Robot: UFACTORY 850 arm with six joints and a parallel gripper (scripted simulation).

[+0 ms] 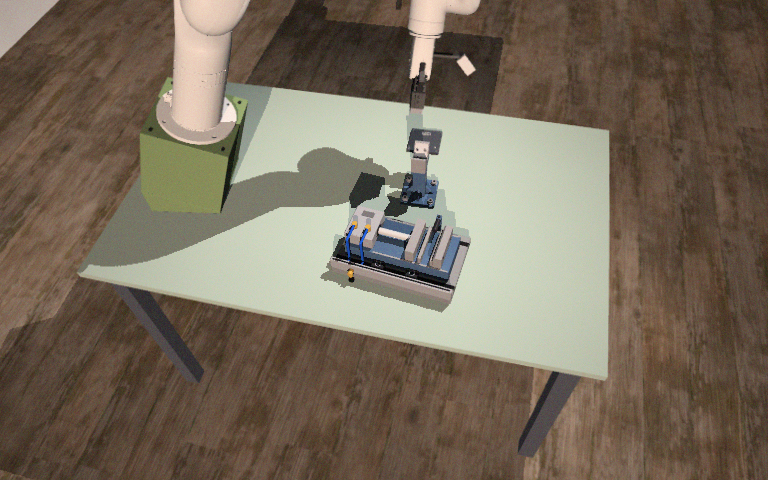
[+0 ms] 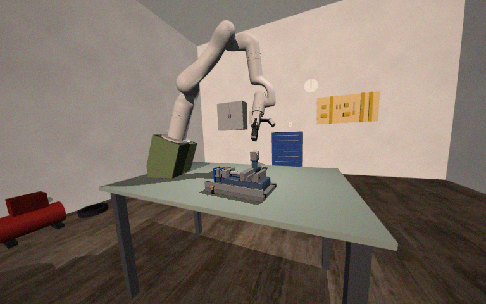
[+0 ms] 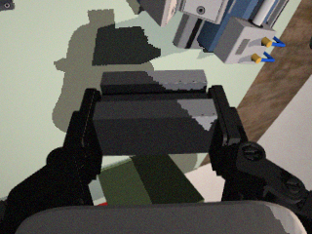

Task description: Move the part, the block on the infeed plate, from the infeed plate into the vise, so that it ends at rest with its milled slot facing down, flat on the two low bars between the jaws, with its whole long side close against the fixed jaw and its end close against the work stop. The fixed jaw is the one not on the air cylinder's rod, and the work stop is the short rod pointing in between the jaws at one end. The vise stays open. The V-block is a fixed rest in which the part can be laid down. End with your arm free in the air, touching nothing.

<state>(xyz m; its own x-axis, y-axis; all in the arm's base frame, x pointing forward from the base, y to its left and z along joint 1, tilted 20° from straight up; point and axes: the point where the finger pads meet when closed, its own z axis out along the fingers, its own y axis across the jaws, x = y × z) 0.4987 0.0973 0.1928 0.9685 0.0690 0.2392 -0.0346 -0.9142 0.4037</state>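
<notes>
My gripper is now 20 mm short of the blue post, 80 mm to the left of it and 200 mm above it. Round my hand: part (10 mm below); then dark infeed plate (10 mm ahead, 110 mm to the left, 250 mm below); then work stop (70 mm ahead, 260 mm to the right, 170 mm below).
</notes>
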